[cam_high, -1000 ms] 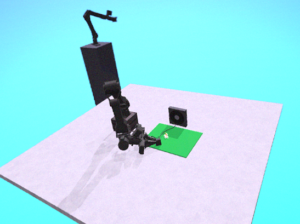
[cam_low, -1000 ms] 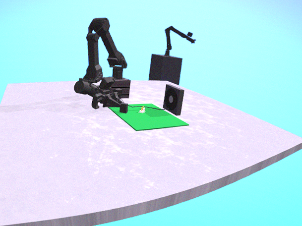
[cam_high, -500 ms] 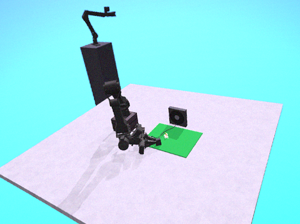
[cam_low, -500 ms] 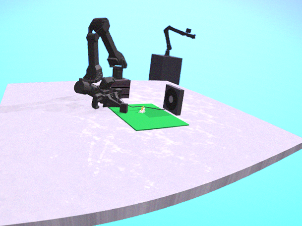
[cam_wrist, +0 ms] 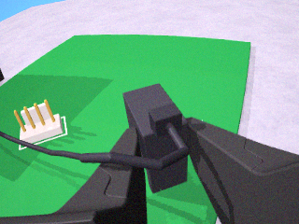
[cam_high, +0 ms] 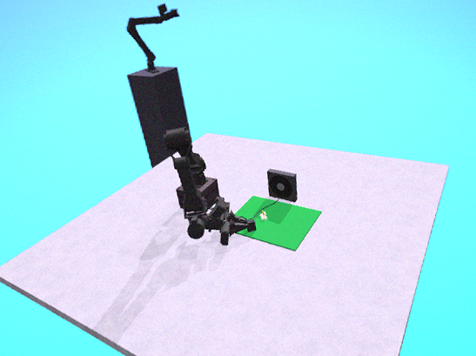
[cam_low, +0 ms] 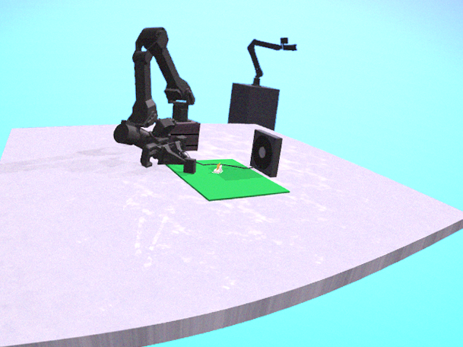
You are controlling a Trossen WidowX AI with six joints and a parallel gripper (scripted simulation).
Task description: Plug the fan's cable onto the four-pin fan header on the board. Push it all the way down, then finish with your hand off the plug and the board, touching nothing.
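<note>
Right now my gripper tip is 1 cm above the dark fan plug. From my gripper tip the other things lie so: green board: 9 cm to the left, 5 cm below, 4 cm ahead; then black fan: 24 cm to the left, 3 cm above, 1 cm ahead; then white four-pin fan header: 9 cm to the left, 3 cm below.
</note>
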